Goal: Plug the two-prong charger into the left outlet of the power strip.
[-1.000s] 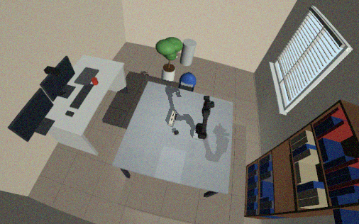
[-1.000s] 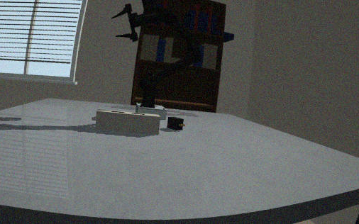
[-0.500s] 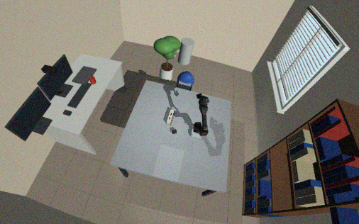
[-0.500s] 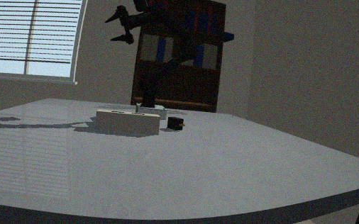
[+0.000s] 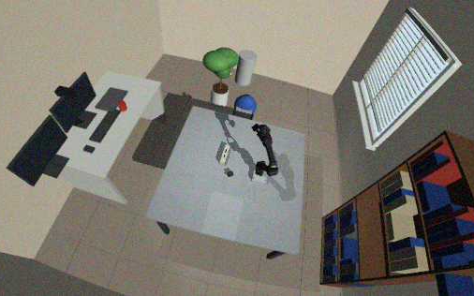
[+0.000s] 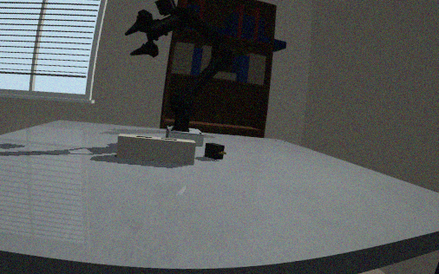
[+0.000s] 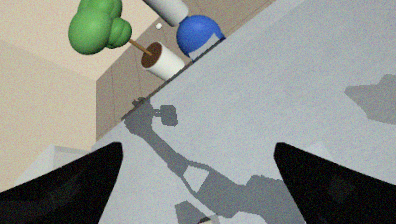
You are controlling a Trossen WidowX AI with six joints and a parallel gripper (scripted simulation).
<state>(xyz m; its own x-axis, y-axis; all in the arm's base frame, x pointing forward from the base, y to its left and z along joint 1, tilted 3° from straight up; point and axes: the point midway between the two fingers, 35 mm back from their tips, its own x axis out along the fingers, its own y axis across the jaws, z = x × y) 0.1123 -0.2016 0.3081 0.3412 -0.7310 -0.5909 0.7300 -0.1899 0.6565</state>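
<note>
My gripper tip is now 12 cm short of the dark grey charger, 33 cm to the right of it and 31 cm above it.
</note>
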